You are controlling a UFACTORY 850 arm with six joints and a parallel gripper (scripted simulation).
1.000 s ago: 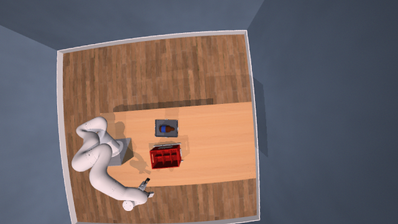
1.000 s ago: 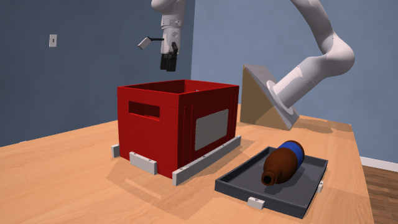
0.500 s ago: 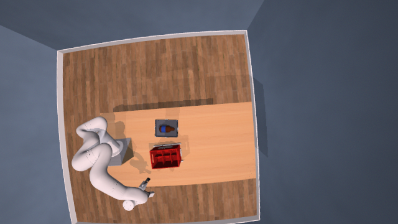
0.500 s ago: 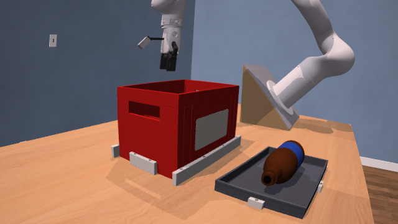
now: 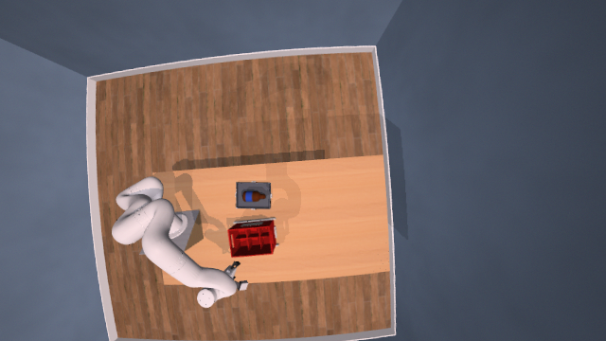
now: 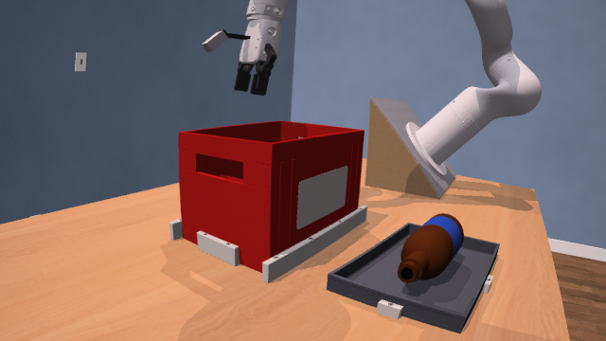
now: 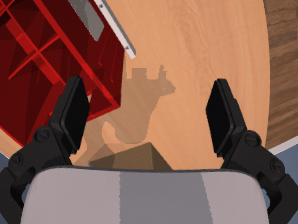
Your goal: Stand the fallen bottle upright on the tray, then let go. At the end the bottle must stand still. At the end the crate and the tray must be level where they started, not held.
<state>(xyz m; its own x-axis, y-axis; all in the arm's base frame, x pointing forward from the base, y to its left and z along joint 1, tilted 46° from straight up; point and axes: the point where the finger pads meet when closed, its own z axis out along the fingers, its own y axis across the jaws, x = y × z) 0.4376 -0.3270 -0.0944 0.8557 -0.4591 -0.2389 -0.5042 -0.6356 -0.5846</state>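
My gripper is now 150 mm short of the brown bottle, 410 mm to the right of it and 200 mm above it. Round my hand: dark grey tray: 130 mm ahead, 420 mm to the left, 230 mm below; red crate: 100 mm ahead, 140 mm to the left, 160 mm below.
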